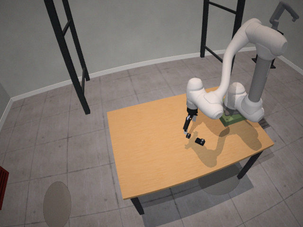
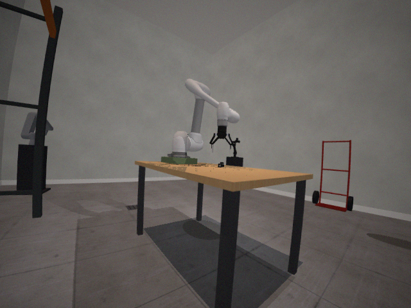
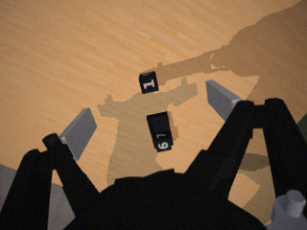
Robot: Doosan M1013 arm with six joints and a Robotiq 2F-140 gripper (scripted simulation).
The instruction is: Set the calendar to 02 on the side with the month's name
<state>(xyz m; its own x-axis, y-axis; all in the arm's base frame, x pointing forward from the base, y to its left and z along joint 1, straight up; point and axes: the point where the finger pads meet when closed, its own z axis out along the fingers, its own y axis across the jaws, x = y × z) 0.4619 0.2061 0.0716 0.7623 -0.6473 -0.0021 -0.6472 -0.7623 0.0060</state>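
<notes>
My gripper is now 12 cm above the black number cube.
</notes>
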